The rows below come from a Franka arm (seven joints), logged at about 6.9 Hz.
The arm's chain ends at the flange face. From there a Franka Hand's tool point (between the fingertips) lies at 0.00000 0.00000 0.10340 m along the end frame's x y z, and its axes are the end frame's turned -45 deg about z.
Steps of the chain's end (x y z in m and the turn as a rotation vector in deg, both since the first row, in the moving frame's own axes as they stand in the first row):
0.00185 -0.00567 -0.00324 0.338 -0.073 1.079
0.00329 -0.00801 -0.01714 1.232 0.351 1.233
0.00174 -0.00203 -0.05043 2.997 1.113 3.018
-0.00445 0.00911 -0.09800 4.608 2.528 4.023
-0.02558 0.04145 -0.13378 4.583 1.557 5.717
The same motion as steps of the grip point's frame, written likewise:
0.00566 -0.00322 -0.00324 0.291 0.187 1.079
0.01002 -0.00444 -0.01717 0.623 1.119 1.233
0.00797 -0.00247 -0.05059 1.332 2.906 3.018
-0.00041 0.00097 -0.09843 1.471 5.046 4.023
-0.03939 0.00776 -0.13415 2.140 4.342 5.717

